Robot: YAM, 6 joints.
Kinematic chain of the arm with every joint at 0, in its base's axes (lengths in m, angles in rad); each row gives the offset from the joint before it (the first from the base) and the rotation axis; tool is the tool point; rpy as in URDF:
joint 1: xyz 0 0 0.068 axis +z
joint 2: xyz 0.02 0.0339 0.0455 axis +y
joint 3: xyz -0.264 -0.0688 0 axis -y
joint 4: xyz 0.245 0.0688 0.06 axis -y
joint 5: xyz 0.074 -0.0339 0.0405 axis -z
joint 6: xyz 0.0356 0 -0.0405 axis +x
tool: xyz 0 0 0 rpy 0 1.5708 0
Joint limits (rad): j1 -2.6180..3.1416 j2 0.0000..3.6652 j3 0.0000..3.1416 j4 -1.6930..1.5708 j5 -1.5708..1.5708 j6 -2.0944..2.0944
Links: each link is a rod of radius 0.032 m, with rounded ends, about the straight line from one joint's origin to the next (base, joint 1, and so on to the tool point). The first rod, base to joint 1, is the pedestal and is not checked.
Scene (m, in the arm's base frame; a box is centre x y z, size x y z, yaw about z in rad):
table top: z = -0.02
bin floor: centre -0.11 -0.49 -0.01 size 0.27 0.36 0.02 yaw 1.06
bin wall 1: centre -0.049 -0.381 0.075 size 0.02 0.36 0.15 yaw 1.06
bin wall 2: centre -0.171 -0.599 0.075 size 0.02 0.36 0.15 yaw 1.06
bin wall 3: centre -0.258 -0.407 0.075 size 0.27 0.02 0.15 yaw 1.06
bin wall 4: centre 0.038 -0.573 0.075 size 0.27 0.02 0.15 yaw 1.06
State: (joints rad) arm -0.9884 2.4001 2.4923 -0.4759 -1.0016 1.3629
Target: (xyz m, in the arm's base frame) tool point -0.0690 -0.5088 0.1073
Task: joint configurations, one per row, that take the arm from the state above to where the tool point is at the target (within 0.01 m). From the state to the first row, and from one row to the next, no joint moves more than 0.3 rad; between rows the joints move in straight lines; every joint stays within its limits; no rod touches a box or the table.
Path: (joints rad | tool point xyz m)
1: -1.1894 2.3521 2.3879 -0.4903 -0.9226 1.4868 | 0.2253 -0.4854 0.3277
2: -1.3905 2.3040 2.2836 -0.5046 -0.8435 1.6107 | 0.1207 -0.5141 0.3157
3: -1.5915 2.2560 2.1792 -0.5190 -0.7645 1.7347 | 0.0139 -0.5189 0.3030
4: -1.6775 2.3976 2.1029 -0.6134 -0.8763 1.5488 | -0.0288 -0.5256 0.2022
5: -1.7635 2.5392 2.0266 -0.7079 -0.9881 1.3629 | -0.0690 -0.5088 0.1073

